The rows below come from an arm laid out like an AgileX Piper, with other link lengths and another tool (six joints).
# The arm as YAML. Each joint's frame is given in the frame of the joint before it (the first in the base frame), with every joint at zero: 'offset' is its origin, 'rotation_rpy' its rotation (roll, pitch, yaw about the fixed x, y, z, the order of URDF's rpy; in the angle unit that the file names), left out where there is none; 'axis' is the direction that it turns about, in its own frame. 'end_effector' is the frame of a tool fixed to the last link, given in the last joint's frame.
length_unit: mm
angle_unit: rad
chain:
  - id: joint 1
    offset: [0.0, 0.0, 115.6]
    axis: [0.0, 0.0, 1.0]
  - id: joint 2
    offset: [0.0, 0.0, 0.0]
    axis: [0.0, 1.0, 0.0]
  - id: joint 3
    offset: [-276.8, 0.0, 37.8]
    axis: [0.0, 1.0, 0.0]
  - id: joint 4
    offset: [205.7, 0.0, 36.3]
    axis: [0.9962, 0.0, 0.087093]
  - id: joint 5
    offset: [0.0, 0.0, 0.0]
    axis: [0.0, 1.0, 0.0]
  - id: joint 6
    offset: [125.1, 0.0, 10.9]
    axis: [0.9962, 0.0, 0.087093]
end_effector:
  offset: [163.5, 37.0, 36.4]
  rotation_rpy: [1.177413, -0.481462, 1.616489]
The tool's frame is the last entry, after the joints.
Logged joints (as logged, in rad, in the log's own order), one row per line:
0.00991 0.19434 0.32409 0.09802 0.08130 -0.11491
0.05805 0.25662 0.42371 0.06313 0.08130 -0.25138
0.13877 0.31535 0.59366 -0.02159 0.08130 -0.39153
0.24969 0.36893 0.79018 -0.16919 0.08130 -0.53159
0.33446 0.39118 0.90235 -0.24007 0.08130 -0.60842
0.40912 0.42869 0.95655 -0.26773 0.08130 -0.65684
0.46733 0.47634 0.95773 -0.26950 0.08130 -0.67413
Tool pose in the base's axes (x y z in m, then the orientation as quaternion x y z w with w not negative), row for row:
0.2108 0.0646 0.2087 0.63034 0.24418 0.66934 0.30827
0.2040 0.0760 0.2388 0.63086 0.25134 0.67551 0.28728
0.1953 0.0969 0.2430 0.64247 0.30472 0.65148 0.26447
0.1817 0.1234 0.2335 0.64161 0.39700 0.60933 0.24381
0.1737 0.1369 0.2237 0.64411 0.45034 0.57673 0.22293
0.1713 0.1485 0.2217 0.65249 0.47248 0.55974 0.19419
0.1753 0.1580 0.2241 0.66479 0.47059 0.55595 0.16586
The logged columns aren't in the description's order. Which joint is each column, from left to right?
Columns, left to right: joint 2, joint 4, joint 5, joint 6, joint 1, joint 3.
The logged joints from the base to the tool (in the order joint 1, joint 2, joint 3, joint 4, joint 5, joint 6), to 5 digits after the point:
0.08130 0.00991 -0.11491 0.19434 0.32409 0.09802
0.08130 0.05805 -0.25138 0.25662 0.42371 0.06313
0.08130 0.13877 -0.39153 0.31535 0.59366 -0.02159
0.08130 0.24969 -0.53159 0.36893 0.79018 -0.16919
0.08130 0.33446 -0.60842 0.39118 0.90235 -0.24007
0.08130 0.40912 -0.65684 0.42869 0.95655 -0.26773
0.08130 0.46733 -0.67413 0.47634 0.95773 -0.26950

